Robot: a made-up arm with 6 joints. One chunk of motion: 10 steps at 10 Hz.
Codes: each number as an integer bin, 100 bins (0 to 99) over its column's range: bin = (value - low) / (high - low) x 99, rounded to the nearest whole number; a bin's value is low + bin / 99 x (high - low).
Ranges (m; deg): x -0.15..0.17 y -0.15..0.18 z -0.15..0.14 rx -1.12..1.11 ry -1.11..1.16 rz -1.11..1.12
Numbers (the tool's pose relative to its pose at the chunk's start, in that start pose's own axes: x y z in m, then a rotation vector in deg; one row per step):
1: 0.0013 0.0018 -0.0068 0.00 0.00 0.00
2: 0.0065 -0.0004 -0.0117 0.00 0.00 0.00
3: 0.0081 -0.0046 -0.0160 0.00 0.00 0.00
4: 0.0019 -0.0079 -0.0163 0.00 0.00 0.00
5: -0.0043 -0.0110 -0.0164 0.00 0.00 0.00
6: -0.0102 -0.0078 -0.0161 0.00 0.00 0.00
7: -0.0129 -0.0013 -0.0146 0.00 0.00 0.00
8: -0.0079 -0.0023 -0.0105 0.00 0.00 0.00
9: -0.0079 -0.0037 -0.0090 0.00 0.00 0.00
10: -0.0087 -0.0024 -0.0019 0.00 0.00 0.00
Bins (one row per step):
1: 47 46 49 50 48 49
2: 48 45 47 50 48 49
3: 49 44 46 50 48 49
4: 47 43 46 50 48 49
5: 45 42 46 50 48 49
6: 43 43 46 50 48 49
7: 42 45 46 50 48 49
8: 44 44 48 50 48 49
9: 44 44 48 50 48 49
10: 44 44 51 50 48 49

